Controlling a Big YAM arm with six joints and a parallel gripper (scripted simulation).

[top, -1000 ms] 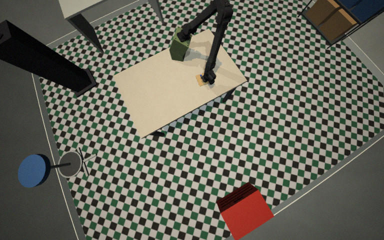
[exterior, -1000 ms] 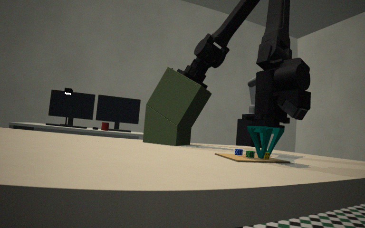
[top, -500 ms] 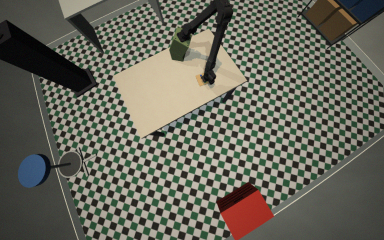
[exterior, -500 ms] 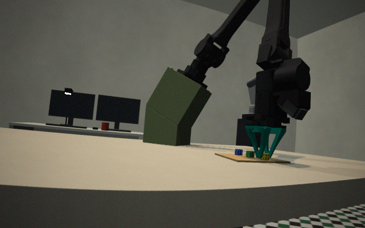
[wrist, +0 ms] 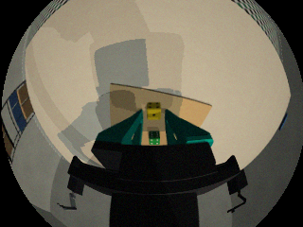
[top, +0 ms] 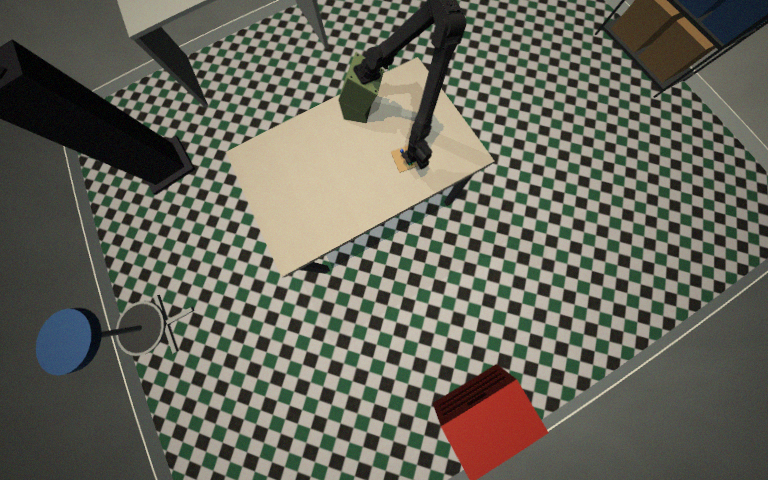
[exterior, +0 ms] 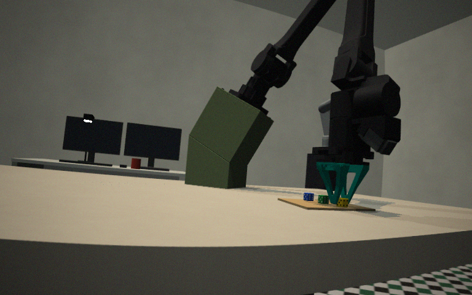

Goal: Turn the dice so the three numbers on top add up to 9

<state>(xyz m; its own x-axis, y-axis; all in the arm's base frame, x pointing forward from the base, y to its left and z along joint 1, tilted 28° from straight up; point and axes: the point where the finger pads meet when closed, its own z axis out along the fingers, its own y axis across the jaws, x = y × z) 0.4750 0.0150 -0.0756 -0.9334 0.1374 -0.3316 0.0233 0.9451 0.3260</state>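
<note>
The yellow die lies 10 mm ahead of my hand and 10 mm below it. Also, from my hand: blue die (90 mm behind, 10 mm below); green die (40 mm behind, 10 mm below); mat (40 mm behind, 20 mm below).
</note>
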